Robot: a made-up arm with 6 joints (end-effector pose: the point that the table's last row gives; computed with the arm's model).
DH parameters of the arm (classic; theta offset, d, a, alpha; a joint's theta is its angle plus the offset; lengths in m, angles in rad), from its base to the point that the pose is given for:
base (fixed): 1.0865 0 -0.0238 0
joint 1: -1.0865 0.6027 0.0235 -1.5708
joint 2: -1.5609 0 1.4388 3.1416
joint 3: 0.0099 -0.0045 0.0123 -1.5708
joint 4: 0 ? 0.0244 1.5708
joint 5: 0 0.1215 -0.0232 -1.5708
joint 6: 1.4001 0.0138 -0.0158 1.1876
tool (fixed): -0.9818 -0.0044 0 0
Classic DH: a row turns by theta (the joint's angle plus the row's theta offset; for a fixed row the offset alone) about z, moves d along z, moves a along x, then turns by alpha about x.
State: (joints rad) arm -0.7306 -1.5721 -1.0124 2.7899 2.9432 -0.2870
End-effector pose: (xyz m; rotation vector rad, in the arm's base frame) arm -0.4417 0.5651 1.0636 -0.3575 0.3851 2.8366
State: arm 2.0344 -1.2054 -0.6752 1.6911 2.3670 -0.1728
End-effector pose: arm 0.2292 -0.6345 1.6806 -0.3421 1.3631 -0.5404
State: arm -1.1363 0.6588 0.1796 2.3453 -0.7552 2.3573
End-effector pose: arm 0.7834 -1.4843 1.4298 0.4145 -1.7341 -1.0259
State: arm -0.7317 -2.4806 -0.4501 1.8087 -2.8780 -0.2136
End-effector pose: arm -0.9528 0.9508 0.1522 1.2759 -0.7735 -1.7457
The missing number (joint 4, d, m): -0.8156
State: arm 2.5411 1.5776 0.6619 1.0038 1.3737 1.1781
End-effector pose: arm -1.6842 1.1958 0.0038 -0.3168 1.8117 -1.4448
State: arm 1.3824 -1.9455 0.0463 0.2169 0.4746 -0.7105
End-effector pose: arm -0.2038 -1.6943 0.8294 -1.3592 2.2802 -0.8632
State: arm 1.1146 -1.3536 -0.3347 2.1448 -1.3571 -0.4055
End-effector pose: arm -0.5693 -0.9302 1.6462 -0.5230 -0.6877 -0.2415
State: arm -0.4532 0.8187 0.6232 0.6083 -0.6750 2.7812
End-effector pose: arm 1.6525 -0.9120 1.5121 1.8951 -1.7220 -1.6196
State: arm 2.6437 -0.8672 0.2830 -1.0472 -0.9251 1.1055
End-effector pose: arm 0.6058 -0.2592 2.2357 -0.8386 0.7815 -2.0112
